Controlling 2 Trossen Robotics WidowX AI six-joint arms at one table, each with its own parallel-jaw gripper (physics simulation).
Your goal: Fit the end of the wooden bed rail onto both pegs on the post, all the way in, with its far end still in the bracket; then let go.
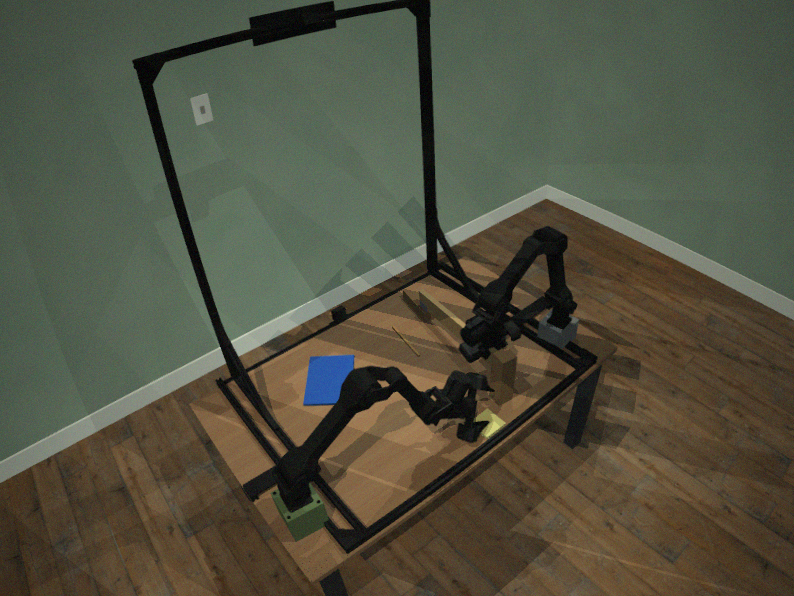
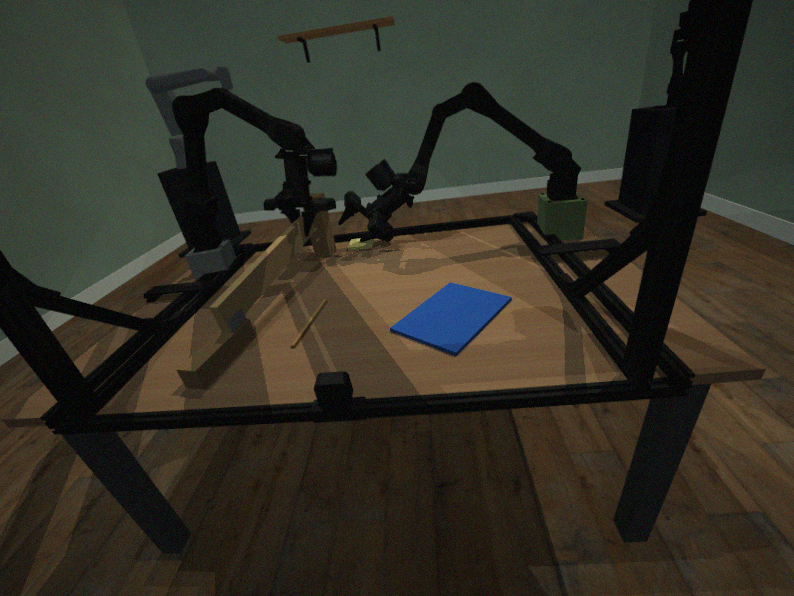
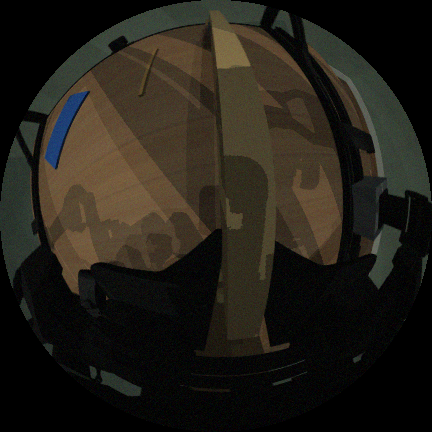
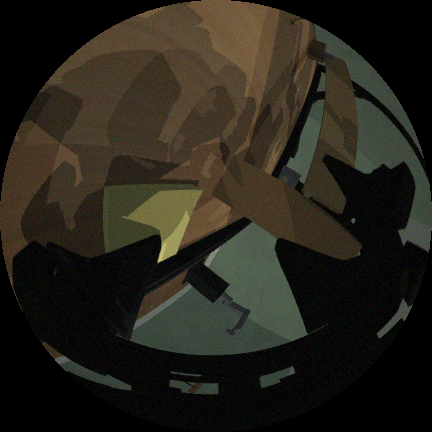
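Where they show: left gripper, fingertip midpoint: (image 1: 488,357) (image 2: 303,236) (image 3: 235,234) (image 4: 321,160); right gripper, fingertip midpoint: (image 1: 491,406) (image 2: 349,232) (image 4: 219,243); left arm's base at its link origin: (image 1: 559,320) (image 2: 208,247) (image 3: 382,207) (image 4: 294,187); right arm's base at its link origin: (image 1: 296,497) (image 2: 561,196).
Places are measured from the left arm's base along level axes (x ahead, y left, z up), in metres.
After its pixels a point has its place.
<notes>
The wooden rail (image 1: 439,307) {x 0.221, y -0.333, z 0.032 m} (image 2: 256,282) {x 0.223, y -0.337, z 0.004 m} (image 3: 245,125) {x 0.279, y -0.138, z 0.052 m} (image 4: 340,115) {x 0.275, y -0.175, z 0.017 m} stands on edge; its far end is by the small blue-grey bracket (image 2: 236,320) {x 0.195, y -0.431, z -0.028 m} on a low wooden piece (image 1: 413,303) {x 0.184, y -0.484, z -0.050 m} (image 2: 214,360) {x 0.171, y -0.519, z -0.053 m}. My left gripper (image 3: 235,234) {x 0.295, y -0.083, z 0.010 m} is shut on the rail near its near end. The upright wooden post (image 1: 503,368) {x 0.364, y 0.014, z 0.078 m} (image 2: 323,234) {x 0.344, y -0.032, z -0.009 m} (image 4: 290,210) {x 0.356, y -0.015, z -0.001 m} stands close to that end. Pegs and joint are too hidden to tell how they meet, and how deep the far end sits is unclear. My right gripper (image 1: 487,408) {x 0.416, y 0.017, z -0.033 m} (image 2: 363,228) {x 0.416, y 0.017, z -0.033 m} (image 4: 219,243) {x 0.416, y 0.017, z -0.033 m} is open and empty, beside the post.
A yellow pad (image 1: 490,423) {x 0.442, y 0.037, z -0.072 m} (image 2: 359,244) {x 0.440, y 0.008, z -0.072 m} (image 4: 150,215) {x 0.449, y 0.006, z -0.072 m} lies below the right gripper. A blue sheet (image 1: 330,379) {x 0.615, y -0.456, z -0.074 m} (image 2: 452,317) {x 0.609, y -0.481, z -0.074 m} (image 3: 67,130) {x 0.567, y -0.403, z -0.078 m} and a thin stick (image 1: 405,341) {x 0.330, y -0.393, z -0.077 m} (image 2: 309,322) {x 0.325, y -0.406, z -0.075 m} (image 3: 149,72) {x 0.329, y -0.373, z -0.078 m} lie on the table. A black frame (image 1: 429,128) {x -0.022, y -0.559, z 0.526 m} (image 2: 448,401) {x 0.550, y -0.686, z -0.088 m} borders it.
</notes>
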